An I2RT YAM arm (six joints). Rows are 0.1 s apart.
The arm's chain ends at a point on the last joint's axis. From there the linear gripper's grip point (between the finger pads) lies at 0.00 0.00 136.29 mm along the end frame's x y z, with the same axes.
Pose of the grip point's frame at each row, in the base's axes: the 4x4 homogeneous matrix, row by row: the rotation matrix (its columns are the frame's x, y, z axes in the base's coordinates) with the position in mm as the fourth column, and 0 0 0 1 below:
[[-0.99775, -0.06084, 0.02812, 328.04], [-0.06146, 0.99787, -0.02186, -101.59], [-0.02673, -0.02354, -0.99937, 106.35], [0, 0, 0, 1]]
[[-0.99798, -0.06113, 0.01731, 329.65], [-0.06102, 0.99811, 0.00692, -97.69], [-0.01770, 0.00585, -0.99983, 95.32], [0, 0, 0, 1]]
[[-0.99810, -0.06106, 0.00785, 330.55], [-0.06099, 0.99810, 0.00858, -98.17], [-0.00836, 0.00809, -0.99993, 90.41], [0, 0, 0, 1]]
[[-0.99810, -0.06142, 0.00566, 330.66], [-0.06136, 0.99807, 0.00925, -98.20], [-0.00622, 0.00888, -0.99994, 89.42], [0, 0, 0, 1]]
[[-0.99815, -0.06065, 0.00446, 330.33], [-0.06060, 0.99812, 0.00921, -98.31], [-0.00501, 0.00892, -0.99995, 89.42], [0, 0, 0, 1]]
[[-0.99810, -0.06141, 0.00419, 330.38], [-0.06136, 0.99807, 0.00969, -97.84], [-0.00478, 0.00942, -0.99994, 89.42], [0, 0, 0, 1]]
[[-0.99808, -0.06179, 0.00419, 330.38], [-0.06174, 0.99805, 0.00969, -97.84], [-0.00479, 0.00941, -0.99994, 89.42], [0, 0, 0, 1]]
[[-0.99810, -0.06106, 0.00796, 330.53], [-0.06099, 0.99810, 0.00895, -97.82], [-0.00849, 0.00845, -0.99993, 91.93], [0, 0, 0, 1]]
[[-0.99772, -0.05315, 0.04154, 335.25], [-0.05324, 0.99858, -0.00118, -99.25], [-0.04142, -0.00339, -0.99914, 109.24], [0, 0, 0, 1]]
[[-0.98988, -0.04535, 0.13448, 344.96], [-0.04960, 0.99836, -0.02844, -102.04], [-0.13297, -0.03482, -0.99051, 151.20], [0, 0, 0, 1]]
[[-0.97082, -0.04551, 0.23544, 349.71], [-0.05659, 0.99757, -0.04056, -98.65], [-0.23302, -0.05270, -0.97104, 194.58], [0, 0, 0, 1]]
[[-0.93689, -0.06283, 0.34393, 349.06], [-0.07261, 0.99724, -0.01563, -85.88], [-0.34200, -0.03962, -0.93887, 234.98], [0, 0, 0, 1]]
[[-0.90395, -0.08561, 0.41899, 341.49], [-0.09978, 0.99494, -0.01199, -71.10], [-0.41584, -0.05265, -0.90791, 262.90], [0, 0, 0, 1]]
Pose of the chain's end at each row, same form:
[[-0.99775, -0.06084, 0.02812, 324.21], [-0.06146, 0.99787, -0.02186, -98.61], [-0.02673, -0.02354, -0.99937, 242.55], [0, 0, 0, 1]]
[[-0.99798, -0.06113, 0.01731, 327.29], [-0.06102, 0.99811, 0.00692, -98.63], [-0.01770, 0.00585, -0.99983, 231.59], [0, 0, 0, 1]]
[[-0.99810, -0.06106, 0.00785, 329.48], [-0.06099, 0.99810, 0.00858, -99.34], [-0.00836, 0.00809, -0.99993, 226.69], [0, 0, 0, 1]]
[[-0.99810, -0.06142, 0.00566, 329.89], [-0.06136, 0.99807, 0.00925, -99.46], [-0.00622, 0.00888, -0.99994, 225.70], [0, 0, 0, 1]]
[[-0.99815, -0.06065, 0.00446, 329.72], [-0.06060, 0.99812, 0.00921, -99.57], [-0.00501, 0.00892, -0.99995, 225.70], [0, 0, 0, 1]]
[[-0.99810, -0.06141, 0.00419, 329.81], [-0.06136, 0.99807, 0.00969, -99.16], [-0.00478, 0.00942, -0.99994, 225.70], [0, 0, 0, 1]]
[[-0.99808, -0.06179, 0.00419, 329.81], [-0.06174, 0.99805, 0.00969, -99.16], [-0.00479, 0.00941, -0.99994, 225.70], [0, 0, 0, 1]]
[[-0.99810, -0.06106, 0.00796, 329.45], [-0.06099, 0.99810, 0.00895, -99.04], [-0.00849, 0.00845, -0.99993, 228.21], [0, 0, 0, 1]]
[[-0.99772, -0.05315, 0.04154, 329.59], [-0.05324, 0.99858, -0.00118, -99.09], [-0.04142, -0.00339, -0.99914, 245.41], [0, 0, 0, 1]]
[[-0.98988, -0.04535, 0.13448, 326.63], [-0.04960, 0.99836, -0.02844, -98.16], [-0.13297, -0.03482, -0.99051, 286.20], [0, 0, 0, 1]]
[[-0.97082, -0.04551, 0.23544, 317.62], [-0.05659, 0.99757, -0.04056, -93.12], [-0.23302, -0.05270, -0.97104, 326.92], [0, 0, 0, 1]]
[[-0.93689, -0.06283, 0.34393, 302.19], [-0.07261, 0.99724, -0.01563, -83.75], [-0.34200, -0.03962, -0.93887, 362.94], [0, 0, 0, 1]]
[[-0.90395, -0.08561, 0.41899, 284.39], [-0.09978, 0.99494, -0.01199, -69.47], [-0.41584, -0.05265, -0.90791, 386.64], [0, 0, 0, 1]]

